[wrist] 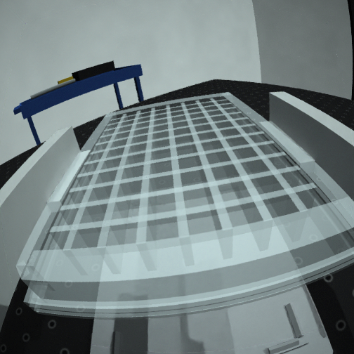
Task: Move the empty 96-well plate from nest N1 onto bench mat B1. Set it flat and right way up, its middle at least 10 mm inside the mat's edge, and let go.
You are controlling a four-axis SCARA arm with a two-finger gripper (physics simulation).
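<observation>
The clear 96-well plate (175, 187) fills the middle of the wrist view, wells facing up, and looks level. My gripper (171, 123) is shut on it, with one finger pad against each long side. Part of the grey nest (255, 332) shows below the plate's near edge, with a raised corner stop at the lower right. The plate is held above the nest, apart from it. The rest of the nest is hidden or seen faintly through the plate, and its label does not show. Bench mat B1 does not show in this view.
A dark bench top (340, 305) with small ring-shaped holes lies under and around the nest. A blue table (85, 90) with a black box (94, 70) and a yellow item (65, 80) stands far off at the upper left. Pale walls (190, 40) rise behind.
</observation>
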